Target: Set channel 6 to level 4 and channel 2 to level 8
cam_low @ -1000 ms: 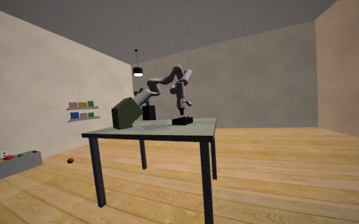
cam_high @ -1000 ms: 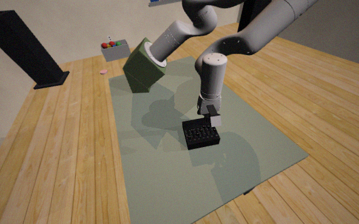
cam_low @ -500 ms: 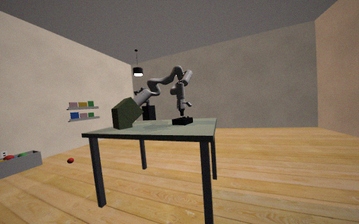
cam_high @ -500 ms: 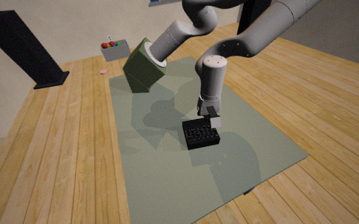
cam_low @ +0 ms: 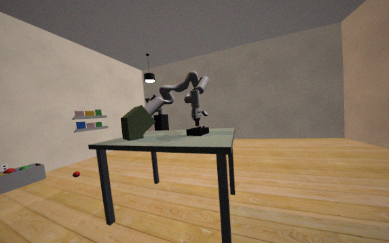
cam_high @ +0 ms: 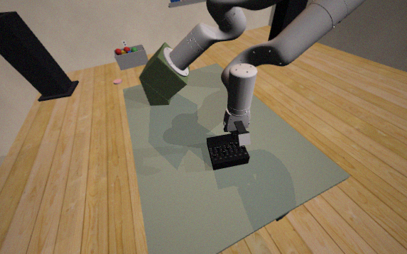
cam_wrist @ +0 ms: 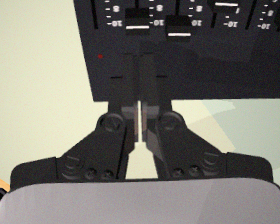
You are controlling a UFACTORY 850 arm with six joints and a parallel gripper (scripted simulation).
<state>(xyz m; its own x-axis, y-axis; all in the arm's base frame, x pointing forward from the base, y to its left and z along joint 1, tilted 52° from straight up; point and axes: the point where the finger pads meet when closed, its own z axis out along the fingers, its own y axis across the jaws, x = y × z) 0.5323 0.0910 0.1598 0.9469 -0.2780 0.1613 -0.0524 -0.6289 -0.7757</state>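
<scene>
Right now the channel 5 cap is 30 mm below my hand, 20 mm to the right of it and 20 mm ahead of it. From my hand the other things lie so: channel 3 cap 70 mm to the right, 60 mm ahead, 30 mm below; then fader cap 60 mm ahead, 30 mm below, 20 mm to the left; then channel 4 cap 50 mm to the right, 40 mm ahead, 30 mm below.
</scene>
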